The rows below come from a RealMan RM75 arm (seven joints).
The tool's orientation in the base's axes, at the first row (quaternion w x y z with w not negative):
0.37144 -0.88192 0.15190 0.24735
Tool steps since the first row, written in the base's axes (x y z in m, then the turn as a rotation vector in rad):
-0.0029 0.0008 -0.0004 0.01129 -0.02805 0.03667
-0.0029 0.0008 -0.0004 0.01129 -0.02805 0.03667
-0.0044 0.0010 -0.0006 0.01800 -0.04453 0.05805
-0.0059 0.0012 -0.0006 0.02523 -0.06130 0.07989
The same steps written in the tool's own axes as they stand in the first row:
-0.0023 0.0010 0.0018 -0.00839 -0.00735 -0.04620
-0.0023 0.0010 0.0018 -0.00839 -0.00735 -0.04620
-0.0034 0.0017 0.0025 -0.01316 -0.01161 -0.07327
-0.0047 0.0022 0.0031 -0.01773 -0.01618 -0.10100

